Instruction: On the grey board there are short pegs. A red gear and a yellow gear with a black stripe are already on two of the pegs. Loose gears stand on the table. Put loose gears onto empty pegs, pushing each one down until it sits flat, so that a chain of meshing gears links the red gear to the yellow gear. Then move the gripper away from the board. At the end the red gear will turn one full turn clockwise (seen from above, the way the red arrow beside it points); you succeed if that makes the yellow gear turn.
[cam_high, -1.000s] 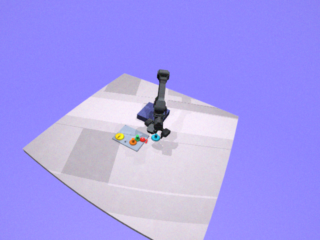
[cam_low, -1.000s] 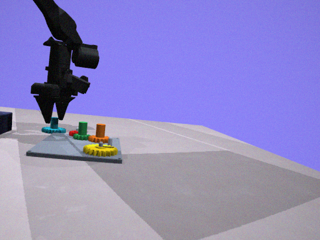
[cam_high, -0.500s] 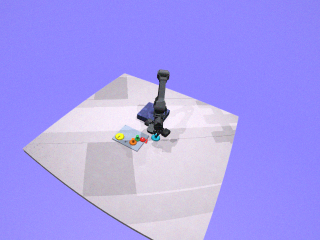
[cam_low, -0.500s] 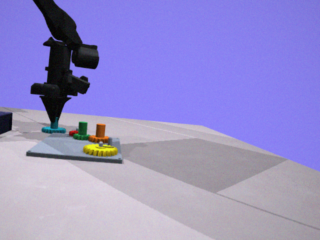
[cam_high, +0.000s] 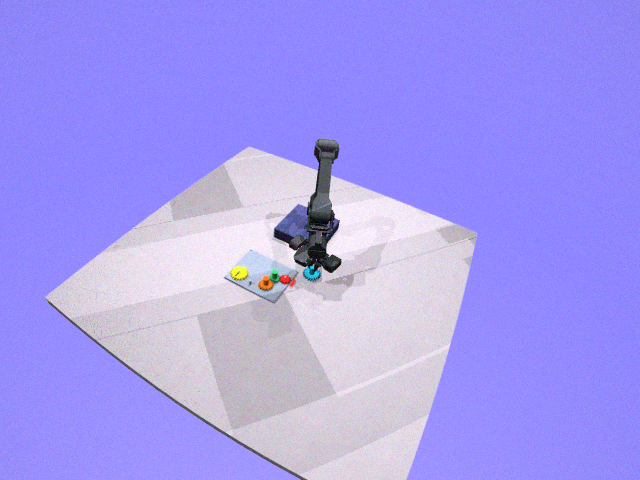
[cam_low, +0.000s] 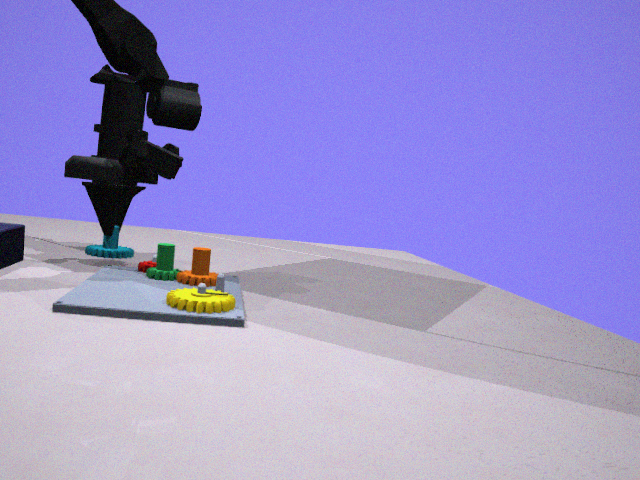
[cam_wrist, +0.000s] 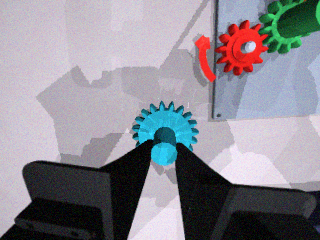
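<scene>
My gripper tip is 13 cm to the left of the orange gear, 12 cm short of it and 2 cm above it. Round my gripper tip: red arrow: 6 cm ahead, 5 cm to the right, 3 cm below; teal gear: 1 cm below; red gear: 8 cm to the right, 6 cm ahead, 2 cm below.
</scene>
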